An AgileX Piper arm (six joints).
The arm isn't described. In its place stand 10 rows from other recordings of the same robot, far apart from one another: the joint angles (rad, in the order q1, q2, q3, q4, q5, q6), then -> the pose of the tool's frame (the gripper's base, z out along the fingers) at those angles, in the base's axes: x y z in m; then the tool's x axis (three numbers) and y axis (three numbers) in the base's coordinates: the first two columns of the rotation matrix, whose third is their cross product.
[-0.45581, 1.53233, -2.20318, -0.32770, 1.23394, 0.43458] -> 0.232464, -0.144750, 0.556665, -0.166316, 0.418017, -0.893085, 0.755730, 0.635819, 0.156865
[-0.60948, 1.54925, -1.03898, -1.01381, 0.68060, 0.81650] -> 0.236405, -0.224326, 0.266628, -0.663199, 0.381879, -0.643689, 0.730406, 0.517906, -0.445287
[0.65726, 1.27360, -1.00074, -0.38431, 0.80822, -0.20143] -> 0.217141, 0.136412, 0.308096, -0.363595, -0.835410, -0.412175, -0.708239, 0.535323, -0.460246
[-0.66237, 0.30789, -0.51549, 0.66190, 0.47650, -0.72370] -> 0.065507, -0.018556, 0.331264, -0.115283, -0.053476, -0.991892, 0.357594, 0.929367, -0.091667
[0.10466, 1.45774, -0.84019, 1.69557, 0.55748, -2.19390] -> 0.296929, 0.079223, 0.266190, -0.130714, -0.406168, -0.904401, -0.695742, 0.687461, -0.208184
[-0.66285, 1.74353, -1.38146, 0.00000, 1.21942, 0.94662] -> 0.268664, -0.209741, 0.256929, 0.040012, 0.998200, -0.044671, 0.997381, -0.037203, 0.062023
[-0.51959, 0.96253, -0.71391, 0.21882, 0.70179, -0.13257] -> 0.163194, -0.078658, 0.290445, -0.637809, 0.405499, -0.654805, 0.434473, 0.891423, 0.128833
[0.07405, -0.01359, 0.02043, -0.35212, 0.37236, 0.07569] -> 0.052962, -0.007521, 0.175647, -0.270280, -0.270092, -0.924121, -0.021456, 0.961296, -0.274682
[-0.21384, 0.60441, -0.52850, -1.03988, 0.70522, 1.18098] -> 0.096393, -0.072985, 0.310990, -0.183850, 0.263825, -0.946887, 0.755288, 0.654421, 0.035688
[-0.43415, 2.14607, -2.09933, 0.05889, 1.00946, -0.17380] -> 0.443921, -0.200828, 0.296168, -0.795871, 0.212743, -0.566860, 0.284408, 0.957876, -0.039817
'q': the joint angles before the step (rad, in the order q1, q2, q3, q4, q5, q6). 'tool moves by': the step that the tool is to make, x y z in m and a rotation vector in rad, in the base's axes. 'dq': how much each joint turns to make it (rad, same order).
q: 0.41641 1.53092 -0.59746 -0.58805 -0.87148 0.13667
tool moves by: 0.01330 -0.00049 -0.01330 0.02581 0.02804 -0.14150
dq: 0.02739 0.06496 -0.00411 0.23038 -0.00403 -0.12131
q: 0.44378 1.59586 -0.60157 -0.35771 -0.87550 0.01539
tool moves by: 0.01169 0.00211 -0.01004 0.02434 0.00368 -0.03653
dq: -0.00009 0.06779 -0.02325 0.05875 -0.04795 -0.02481
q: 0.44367 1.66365 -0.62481 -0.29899 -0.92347 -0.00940
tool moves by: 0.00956 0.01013 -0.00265 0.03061 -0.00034 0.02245
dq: 0.01230 0.05189 -0.04744 -0.00829 -0.02567 0.02676
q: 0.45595 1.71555 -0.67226 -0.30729 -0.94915 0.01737
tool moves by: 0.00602 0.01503 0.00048 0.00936 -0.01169 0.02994
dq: 0.03227 0.03744 -0.05126 0.00309 -0.00113 0.00097
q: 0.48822 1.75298 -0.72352 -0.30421 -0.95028 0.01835
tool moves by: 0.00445 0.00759 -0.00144 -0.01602 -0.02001 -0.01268
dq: 0.02203 0.02493 -0.02782 0.04279 0.00430 -0.04917
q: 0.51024 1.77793 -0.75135 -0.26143 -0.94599 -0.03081
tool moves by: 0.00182 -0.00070 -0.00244 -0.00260 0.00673 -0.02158
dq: 0.00161 0.00780 -0.00134 0.02823 0.00380 -0.01512
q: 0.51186 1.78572 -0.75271 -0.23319 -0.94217 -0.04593
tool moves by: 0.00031 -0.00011 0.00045 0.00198 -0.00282 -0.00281
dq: 0.00001 0.00001 -0.00086 0.00389 -0.00220 -0.00238
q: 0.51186 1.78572 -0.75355 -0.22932 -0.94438 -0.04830
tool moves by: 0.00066 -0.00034 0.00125 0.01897 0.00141 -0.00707
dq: 0.00001 0.00001 -0.00150 0.01002 -0.00859 0.00997
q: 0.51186 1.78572 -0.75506 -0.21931 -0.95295 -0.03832
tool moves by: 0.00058 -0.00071 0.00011 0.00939 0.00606 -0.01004
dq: -0.00002 0.00001 0.00000 0.01238 -0.00001 0.00395
